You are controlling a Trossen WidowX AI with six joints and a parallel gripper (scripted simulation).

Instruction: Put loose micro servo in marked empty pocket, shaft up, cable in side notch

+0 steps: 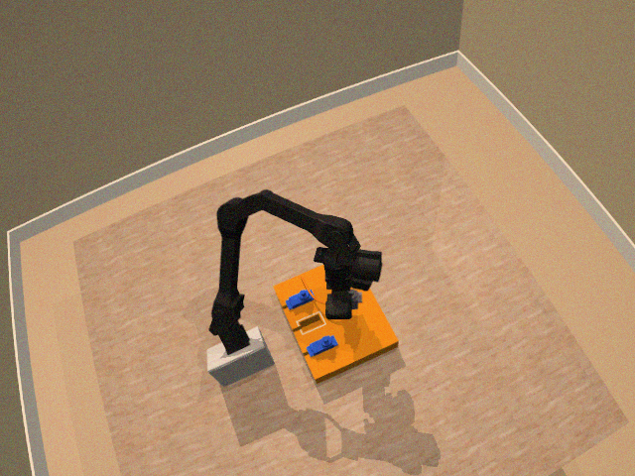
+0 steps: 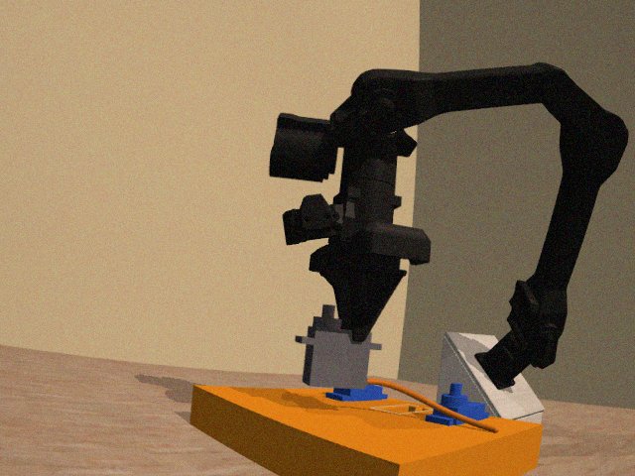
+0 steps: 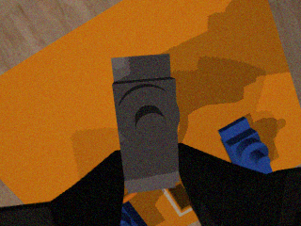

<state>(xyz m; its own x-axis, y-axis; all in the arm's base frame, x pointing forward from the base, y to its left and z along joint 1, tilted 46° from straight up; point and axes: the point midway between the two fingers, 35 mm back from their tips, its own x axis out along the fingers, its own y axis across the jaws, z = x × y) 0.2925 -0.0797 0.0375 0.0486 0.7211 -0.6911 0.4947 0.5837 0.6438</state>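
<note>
My gripper tip is now 100 mm above the orange deck and 10 mm short of it.
</note>
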